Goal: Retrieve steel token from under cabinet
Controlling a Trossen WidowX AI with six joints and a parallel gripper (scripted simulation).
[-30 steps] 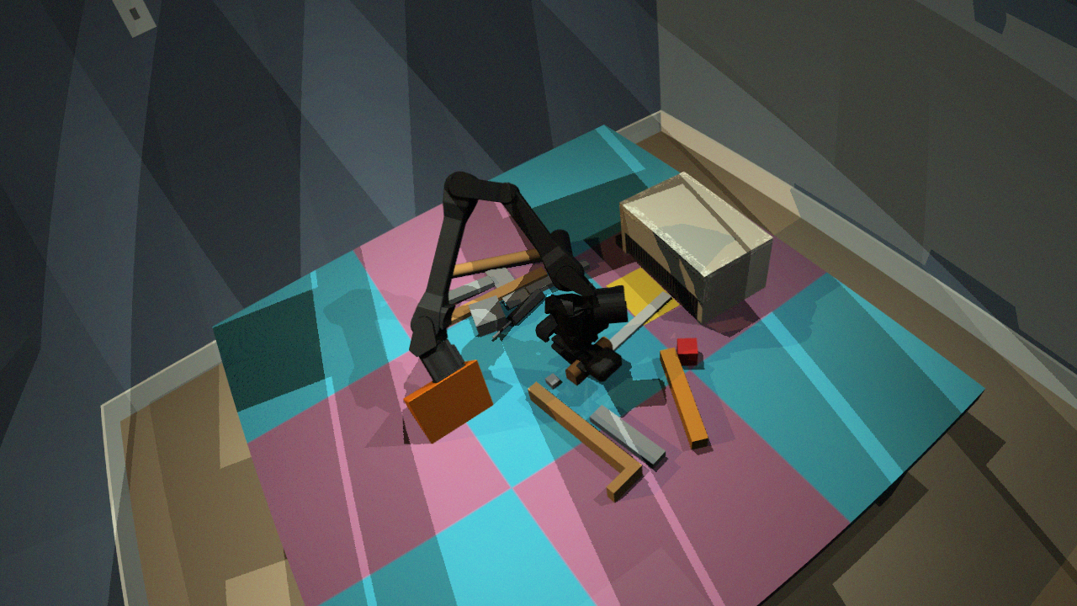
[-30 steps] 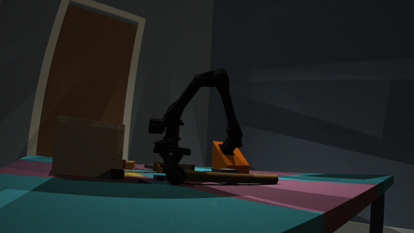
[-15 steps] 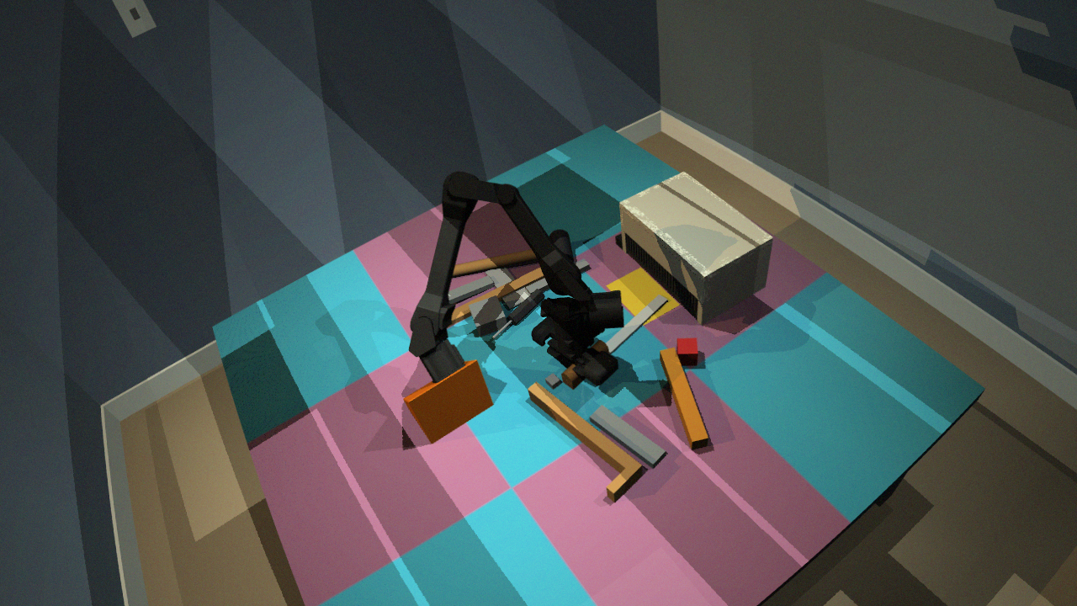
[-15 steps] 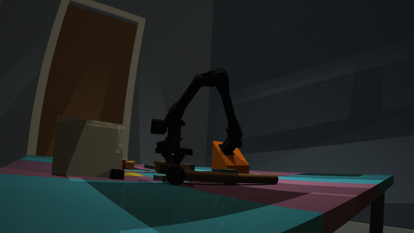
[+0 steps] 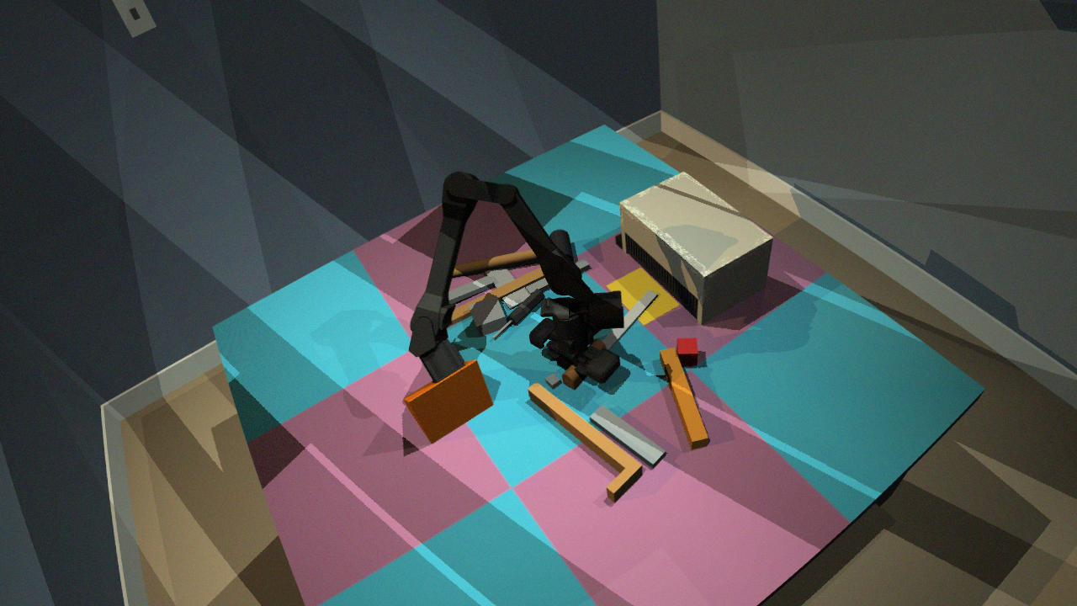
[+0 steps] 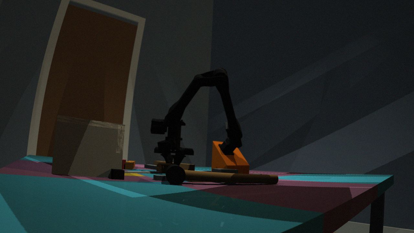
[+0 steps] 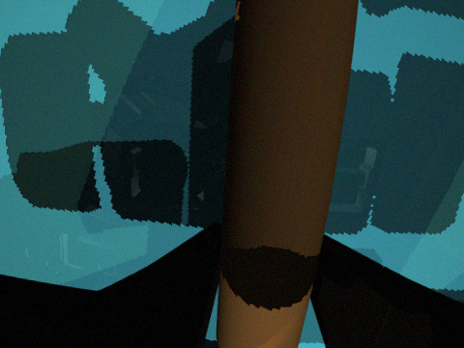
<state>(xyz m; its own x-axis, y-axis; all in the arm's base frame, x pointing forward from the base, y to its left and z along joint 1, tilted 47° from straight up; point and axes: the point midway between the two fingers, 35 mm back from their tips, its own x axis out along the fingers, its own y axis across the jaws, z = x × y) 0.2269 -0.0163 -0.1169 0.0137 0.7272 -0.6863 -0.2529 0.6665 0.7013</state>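
My gripper tip is 50 mm past the small grey cube and 20 mm to the right of it. From my gripper tip the other things lie so: orange bar 120 mm ahead, 190 mm to the right, 10 mm above; grey bar 20 mm behind, 180 mm to the right; screwdriver 10 mm behind, 220 mm to the left.
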